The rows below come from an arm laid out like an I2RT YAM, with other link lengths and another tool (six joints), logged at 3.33 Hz.
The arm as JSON. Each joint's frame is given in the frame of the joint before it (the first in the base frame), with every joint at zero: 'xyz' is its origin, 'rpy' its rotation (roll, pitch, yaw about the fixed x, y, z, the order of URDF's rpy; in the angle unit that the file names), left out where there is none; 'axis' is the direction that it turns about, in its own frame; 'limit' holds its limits. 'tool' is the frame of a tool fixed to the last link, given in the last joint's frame.
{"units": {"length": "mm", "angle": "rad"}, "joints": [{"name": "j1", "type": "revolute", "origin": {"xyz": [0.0, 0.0, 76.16], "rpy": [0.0, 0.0, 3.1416]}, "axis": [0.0, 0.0, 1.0], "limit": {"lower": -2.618, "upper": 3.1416}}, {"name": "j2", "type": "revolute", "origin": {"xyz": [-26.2, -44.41, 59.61], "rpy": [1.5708, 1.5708, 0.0]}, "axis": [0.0, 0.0, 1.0], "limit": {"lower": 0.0, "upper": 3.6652}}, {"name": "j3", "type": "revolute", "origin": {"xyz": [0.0, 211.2, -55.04], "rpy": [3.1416, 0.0, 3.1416]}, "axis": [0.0, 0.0, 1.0], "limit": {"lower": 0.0, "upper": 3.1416}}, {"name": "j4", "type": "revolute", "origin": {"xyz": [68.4, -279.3, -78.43], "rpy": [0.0, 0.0, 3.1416]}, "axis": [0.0, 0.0, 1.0], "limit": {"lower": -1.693, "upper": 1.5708}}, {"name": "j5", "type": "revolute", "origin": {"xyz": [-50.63, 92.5, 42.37], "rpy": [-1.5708, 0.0, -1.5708]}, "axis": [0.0, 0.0, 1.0], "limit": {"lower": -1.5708, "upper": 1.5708}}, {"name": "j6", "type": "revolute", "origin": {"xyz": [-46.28, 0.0, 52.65], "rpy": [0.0, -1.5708, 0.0]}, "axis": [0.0, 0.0, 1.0], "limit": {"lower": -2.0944, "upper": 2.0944}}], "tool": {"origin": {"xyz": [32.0, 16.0, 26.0], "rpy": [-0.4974, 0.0, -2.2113]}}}
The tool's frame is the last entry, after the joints.
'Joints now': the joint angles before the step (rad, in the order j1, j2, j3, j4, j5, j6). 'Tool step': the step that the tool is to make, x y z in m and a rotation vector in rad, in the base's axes. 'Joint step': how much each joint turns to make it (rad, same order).
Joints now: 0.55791 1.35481 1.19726 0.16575 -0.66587 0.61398
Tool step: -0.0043 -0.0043 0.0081 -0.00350 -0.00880 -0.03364
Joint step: 0.00017 -0.03553 0.00005 -0.03596 0.03375 -0.00991
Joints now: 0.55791 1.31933 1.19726 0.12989 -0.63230 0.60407
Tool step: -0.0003 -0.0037 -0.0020 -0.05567 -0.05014 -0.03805
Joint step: 0.00001 -0.01941 0.00511 -0.06305 0.03893 -0.08965
